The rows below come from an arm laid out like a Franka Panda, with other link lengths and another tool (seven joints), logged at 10 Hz.
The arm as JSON. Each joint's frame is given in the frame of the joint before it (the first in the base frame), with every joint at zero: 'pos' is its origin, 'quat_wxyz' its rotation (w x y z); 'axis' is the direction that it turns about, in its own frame. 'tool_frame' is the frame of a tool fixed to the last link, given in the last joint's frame.
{
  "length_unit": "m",
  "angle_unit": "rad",
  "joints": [
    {
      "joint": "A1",
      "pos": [
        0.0,
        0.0,
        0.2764
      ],
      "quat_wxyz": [
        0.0,
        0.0,
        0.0,
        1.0
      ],
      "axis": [
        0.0,
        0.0,
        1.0
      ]
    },
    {
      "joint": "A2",
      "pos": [
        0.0,
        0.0,
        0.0
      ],
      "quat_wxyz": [
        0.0,
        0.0,
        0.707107,
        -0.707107
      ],
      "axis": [
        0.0,
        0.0,
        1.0
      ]
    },
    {
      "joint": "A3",
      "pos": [
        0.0,
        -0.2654,
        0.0
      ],
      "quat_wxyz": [
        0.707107,
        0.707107,
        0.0,
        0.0
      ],
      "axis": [
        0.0,
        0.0,
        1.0
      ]
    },
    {
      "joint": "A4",
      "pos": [
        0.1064,
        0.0,
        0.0
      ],
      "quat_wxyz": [
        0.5,
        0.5,
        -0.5,
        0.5
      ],
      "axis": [
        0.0,
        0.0,
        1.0
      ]
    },
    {
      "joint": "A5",
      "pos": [
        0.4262,
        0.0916,
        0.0
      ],
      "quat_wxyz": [
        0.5,
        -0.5,
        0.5,
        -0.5
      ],
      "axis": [
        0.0,
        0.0,
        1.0
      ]
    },
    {
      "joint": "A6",
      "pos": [
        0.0,
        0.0,
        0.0
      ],
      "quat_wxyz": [
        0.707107,
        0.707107,
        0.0,
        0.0
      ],
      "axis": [
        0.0,
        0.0,
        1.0
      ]
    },
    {
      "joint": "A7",
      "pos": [
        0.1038,
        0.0,
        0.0
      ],
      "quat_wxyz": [
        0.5,
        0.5,
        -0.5,
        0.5
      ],
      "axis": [
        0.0,
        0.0,
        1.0
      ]
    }
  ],
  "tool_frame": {
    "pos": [
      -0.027,
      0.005,
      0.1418
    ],
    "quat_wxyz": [
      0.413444,
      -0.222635,
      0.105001,
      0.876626
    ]
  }
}
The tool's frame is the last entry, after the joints.
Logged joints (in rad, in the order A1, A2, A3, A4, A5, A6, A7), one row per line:
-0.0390 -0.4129 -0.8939 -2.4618 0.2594 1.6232 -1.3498
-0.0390 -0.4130 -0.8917 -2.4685 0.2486 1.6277 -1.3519
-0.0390 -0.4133 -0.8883 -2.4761 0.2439 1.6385 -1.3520
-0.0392 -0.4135 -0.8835 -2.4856 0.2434 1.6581 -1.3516
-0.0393 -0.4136 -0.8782 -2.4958 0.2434 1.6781 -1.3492
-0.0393 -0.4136 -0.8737 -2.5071 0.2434 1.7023 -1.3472
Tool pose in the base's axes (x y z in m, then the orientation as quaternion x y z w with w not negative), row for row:
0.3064 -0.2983 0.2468 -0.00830 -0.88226 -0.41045 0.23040
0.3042 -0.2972 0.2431 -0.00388 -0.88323 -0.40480 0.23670
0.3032 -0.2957 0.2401 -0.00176 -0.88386 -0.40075 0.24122
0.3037 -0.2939 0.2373 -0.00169 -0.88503 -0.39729 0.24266
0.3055 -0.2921 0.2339 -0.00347 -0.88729 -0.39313 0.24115
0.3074 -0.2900 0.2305 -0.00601 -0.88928 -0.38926 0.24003
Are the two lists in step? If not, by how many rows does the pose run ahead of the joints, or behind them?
The pose runs 1 row behind the joints: the pose in row i belongs to the joints in row i - 1.
